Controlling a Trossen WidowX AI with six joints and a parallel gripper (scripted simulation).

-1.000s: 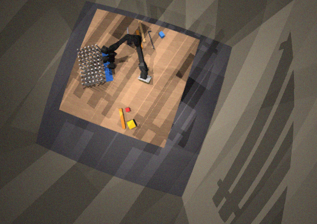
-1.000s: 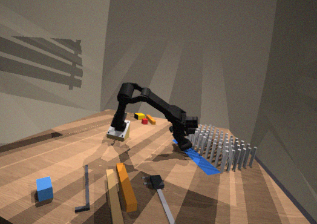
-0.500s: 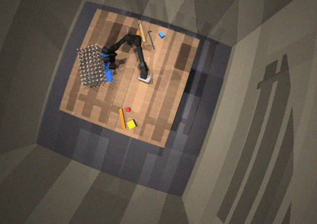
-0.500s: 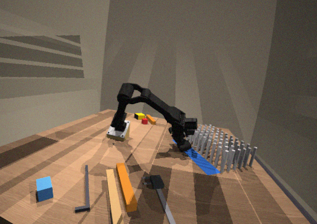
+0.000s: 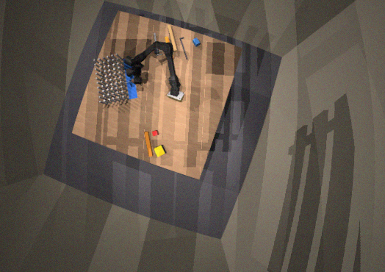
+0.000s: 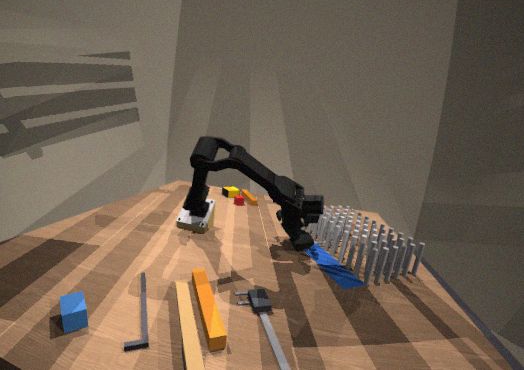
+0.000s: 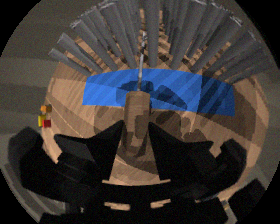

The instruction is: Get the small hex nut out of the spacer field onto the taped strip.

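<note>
My gripper tip is 8 cm short of the blue taped strip and 2 cm above it. From my gripper tip the other things lie so: tan-handled hook tool: 9 cm ahead, 5 cm to the left, 1 cm below; then red cube: 33 cm behind, 39 cm to the left; then blue cube: 38 cm behind, 52 cm to the right.
</note>
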